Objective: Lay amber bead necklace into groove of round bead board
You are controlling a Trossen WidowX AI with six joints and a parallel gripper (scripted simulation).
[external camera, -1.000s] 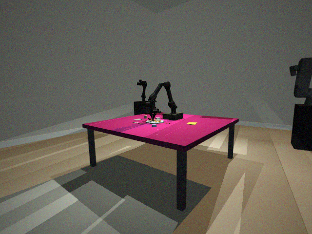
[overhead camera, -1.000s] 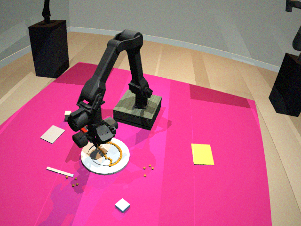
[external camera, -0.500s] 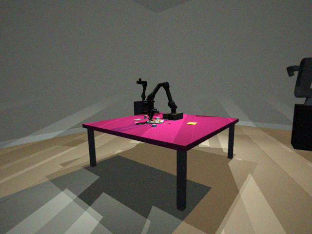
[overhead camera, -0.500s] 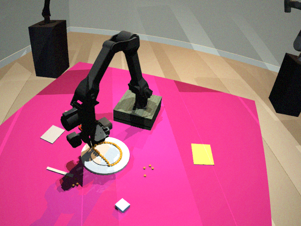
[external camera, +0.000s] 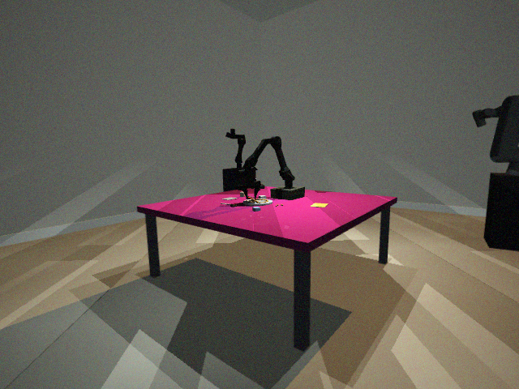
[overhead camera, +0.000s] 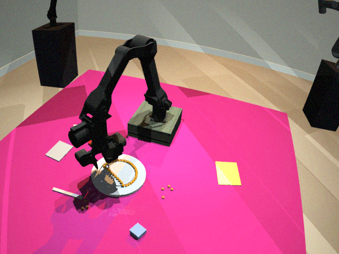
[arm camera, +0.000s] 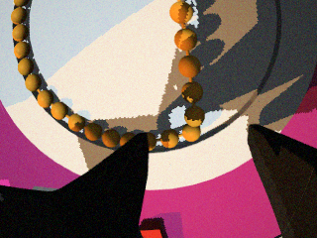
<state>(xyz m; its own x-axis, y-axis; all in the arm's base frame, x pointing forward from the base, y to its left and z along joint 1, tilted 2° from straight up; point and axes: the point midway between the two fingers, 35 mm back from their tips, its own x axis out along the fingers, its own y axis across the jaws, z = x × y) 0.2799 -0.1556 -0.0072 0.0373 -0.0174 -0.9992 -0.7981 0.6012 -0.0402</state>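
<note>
Right now my gripper tip is 20 mm short of the round bead board, 60 mm to the right of it and 10 mm above it. From my gripper tip the other things lie so: white block: 140 mm behind, 10 mm to the left, 10 mm below; red-handled tool: 120 mm behind, 90 mm to the right, 10 mm below; white strip: 150 mm ahead, 90 mm to the right, 20 mm below.
</note>
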